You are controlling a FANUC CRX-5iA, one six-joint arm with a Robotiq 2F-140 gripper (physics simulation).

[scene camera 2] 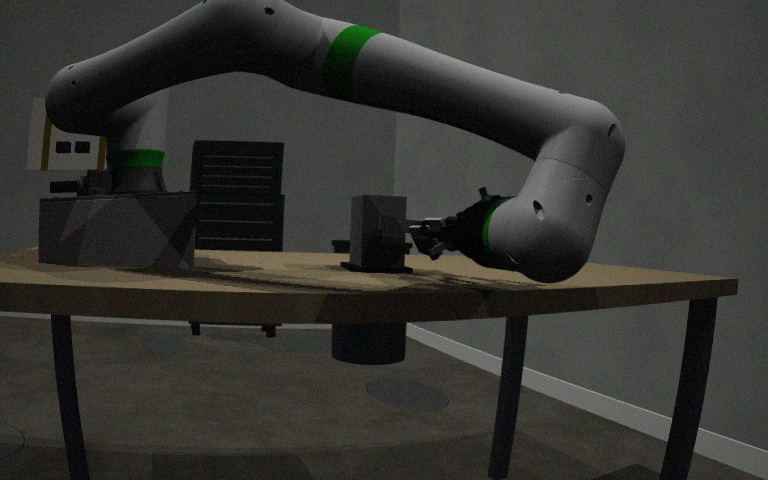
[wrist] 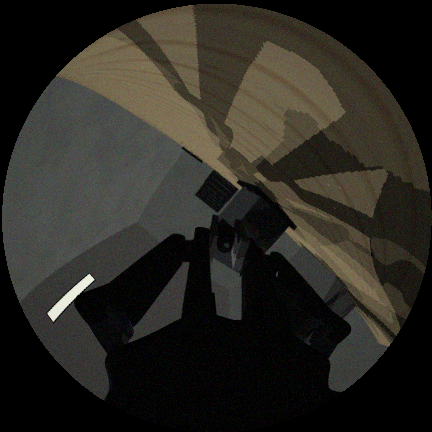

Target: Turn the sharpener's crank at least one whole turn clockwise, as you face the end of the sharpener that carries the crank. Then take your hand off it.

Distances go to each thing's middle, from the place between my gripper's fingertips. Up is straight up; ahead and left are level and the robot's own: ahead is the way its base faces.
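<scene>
Sharpener [scene camera 2: 371, 249] seen 70 mm to the left of my hand, 10 mm below it and 30 mm behind it.
</scene>
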